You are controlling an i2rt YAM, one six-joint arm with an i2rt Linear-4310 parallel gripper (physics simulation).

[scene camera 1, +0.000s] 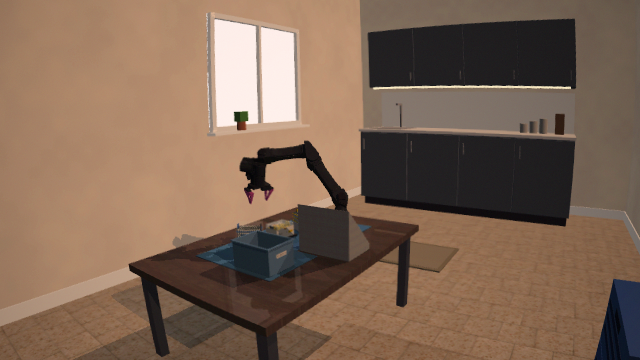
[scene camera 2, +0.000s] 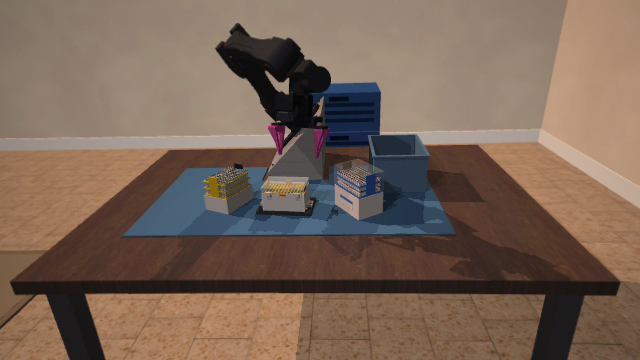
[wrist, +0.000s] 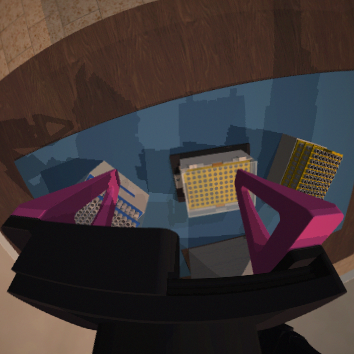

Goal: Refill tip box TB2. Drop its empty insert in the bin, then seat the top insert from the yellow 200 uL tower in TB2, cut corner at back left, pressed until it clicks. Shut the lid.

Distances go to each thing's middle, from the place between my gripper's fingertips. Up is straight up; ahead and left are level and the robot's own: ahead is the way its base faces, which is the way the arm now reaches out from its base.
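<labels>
Blue and white tip tower (scene camera 2: 358,186), from my hand: 0.1 m behind, 0.14 m to the left, 0.13 m below. Blue bin (scene camera 2: 404,158), from my hand: 0.24 m to the left, 0.32 m behind, 0.13 m below. Going by their middles, the blue and white tip tower is the nearest to my hand of the things named here.
</labels>
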